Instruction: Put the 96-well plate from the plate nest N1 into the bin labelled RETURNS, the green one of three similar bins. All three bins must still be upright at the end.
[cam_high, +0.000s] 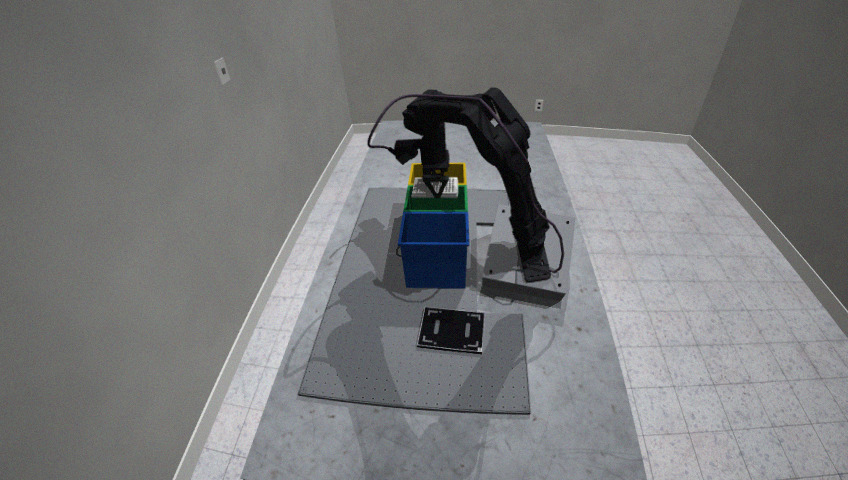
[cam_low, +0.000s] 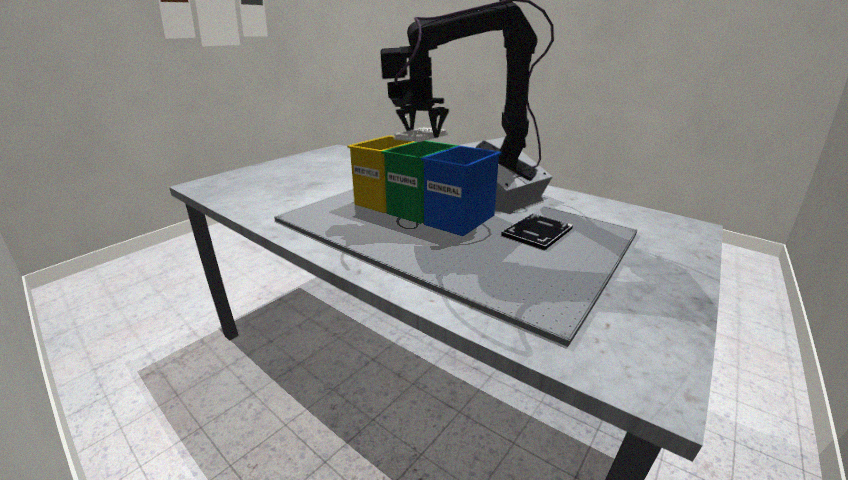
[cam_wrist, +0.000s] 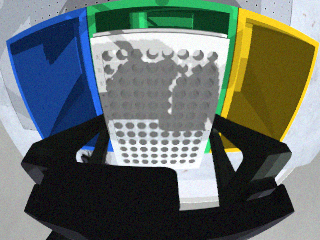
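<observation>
Right now my hand is 1 cm short of the white 96-well plate. The rest, counted from my hand: yellow bin: 1 cm behind, 13 cm to the right, 13 cm below; then blue bin: 2 cm ahead, 13 cm to the left, 13 cm below; then green bin: 1 cm ahead, 13 cm below.
</observation>
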